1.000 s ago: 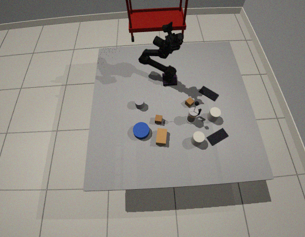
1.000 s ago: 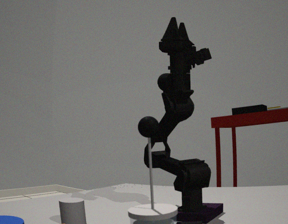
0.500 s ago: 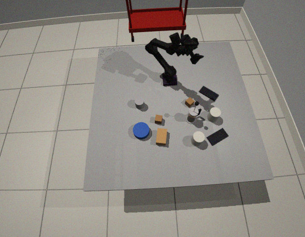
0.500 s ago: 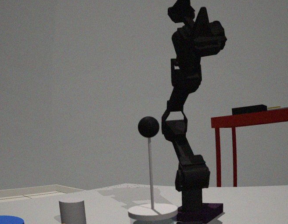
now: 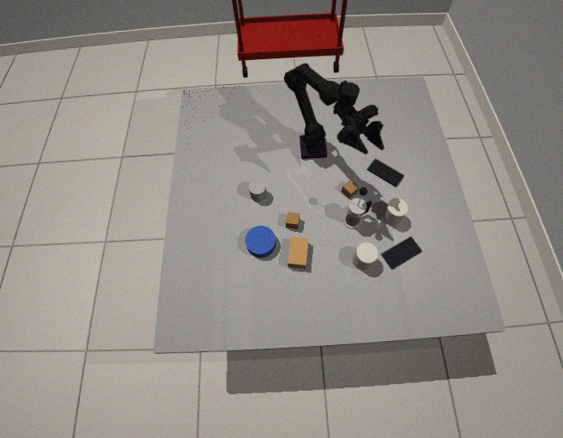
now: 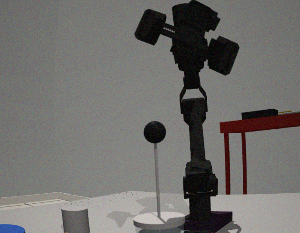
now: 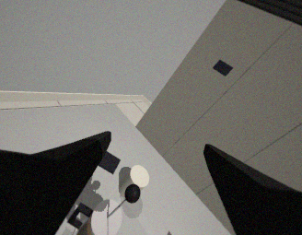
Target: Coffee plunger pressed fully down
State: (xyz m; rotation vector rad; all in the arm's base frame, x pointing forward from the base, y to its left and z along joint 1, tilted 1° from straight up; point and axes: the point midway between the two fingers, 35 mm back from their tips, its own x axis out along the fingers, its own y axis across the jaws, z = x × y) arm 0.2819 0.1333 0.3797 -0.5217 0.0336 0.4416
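The coffee press lies 280 mm below my gripper tip, 50 mm ahead of it and 10 mm to the right of it. The rest, counted from my gripper tip: grey cylinder: 410 mm to the right, 370 mm below, 110 mm behind; blue disc: 410 mm to the right, 380 mm below, 120 mm ahead.
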